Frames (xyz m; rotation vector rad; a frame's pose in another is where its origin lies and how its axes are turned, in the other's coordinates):
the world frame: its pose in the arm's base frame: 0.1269 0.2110 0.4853 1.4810 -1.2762 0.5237
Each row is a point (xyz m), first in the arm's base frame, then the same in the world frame.
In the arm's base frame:
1: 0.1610 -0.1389 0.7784
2: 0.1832 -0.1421 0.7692
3: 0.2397 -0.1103 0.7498
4: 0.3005 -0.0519 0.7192
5: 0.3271 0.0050 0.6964
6: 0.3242 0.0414 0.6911
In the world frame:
1: 0.4080 0.0467 0.2021
2: 0.4090 0.0225 0.2016
3: 0.3978 -0.0321 0.1632
4: 0.3672 -0.0917 0.1036
5: 0.3324 -0.1176 0.0528
6: 0.3113 -0.1124 0.0229

